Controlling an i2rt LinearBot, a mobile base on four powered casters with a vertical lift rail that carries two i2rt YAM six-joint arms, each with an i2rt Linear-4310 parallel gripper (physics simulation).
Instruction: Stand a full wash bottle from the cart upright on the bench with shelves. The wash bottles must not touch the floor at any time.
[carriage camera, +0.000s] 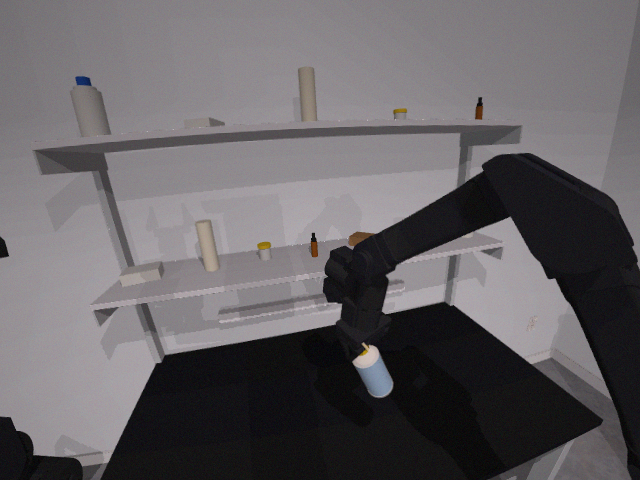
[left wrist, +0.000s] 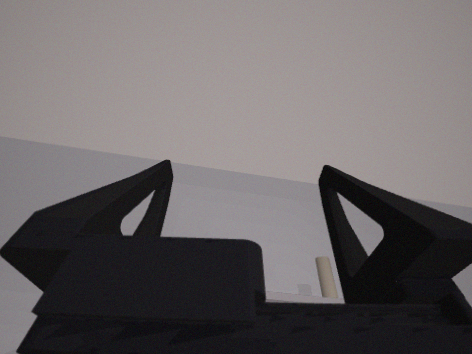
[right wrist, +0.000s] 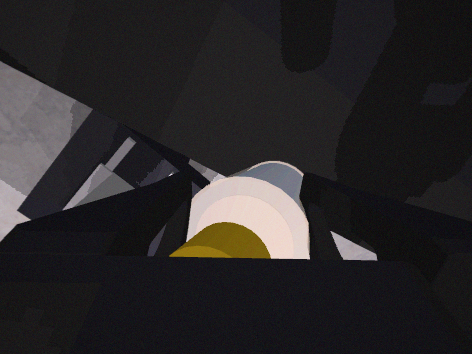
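Note:
A wash bottle (carriage camera: 376, 377) (right wrist: 250, 210) with a blue body, whitish shoulder and yellow cap is held in my right gripper (carriage camera: 356, 356) (right wrist: 246, 183), which is shut on it near its top. In the carriage camera it is somewhat tilted and shows over the black bench top (carriage camera: 217, 408) (right wrist: 250, 100); the gap below it is hard to judge. My left gripper (left wrist: 246, 170) is open and empty, pointing at the wall and ceiling; its fingers do not show in the carriage camera. The cart does not show.
Above the bench, a lower shelf (carriage camera: 232, 279) holds a box (carriage camera: 141, 273), a cream cylinder (carriage camera: 207, 245), a yellow-lidded jar (carriage camera: 264, 251) and an amber bottle (carriage camera: 314, 246). An upper shelf (carriage camera: 258, 133) holds a large blue-capped bottle (carriage camera: 91, 111), another cylinder (carriage camera: 307, 95) and small items. Floor (carriage camera: 584, 377) shows at right.

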